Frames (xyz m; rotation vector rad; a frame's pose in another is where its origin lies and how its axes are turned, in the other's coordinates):
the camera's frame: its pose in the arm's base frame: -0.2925 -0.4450 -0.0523 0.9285 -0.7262 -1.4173
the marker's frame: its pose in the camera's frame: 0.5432 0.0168 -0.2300 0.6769 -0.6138 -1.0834
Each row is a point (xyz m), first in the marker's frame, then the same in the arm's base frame.
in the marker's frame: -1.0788 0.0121 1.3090
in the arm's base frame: -0.3907 0.2310 0.9490
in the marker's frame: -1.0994 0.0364 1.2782
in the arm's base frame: -0.3696 0.1996 0.9721
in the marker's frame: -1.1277 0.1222 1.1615
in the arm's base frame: -0.3135 0.0706 1.0166
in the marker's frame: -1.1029 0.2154 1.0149
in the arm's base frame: -0.2688 -0.0991 1.0166
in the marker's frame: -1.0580 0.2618 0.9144
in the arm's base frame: -0.2449 -0.2117 0.9845
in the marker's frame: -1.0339 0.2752 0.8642
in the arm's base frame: -0.2293 -0.2618 0.9616
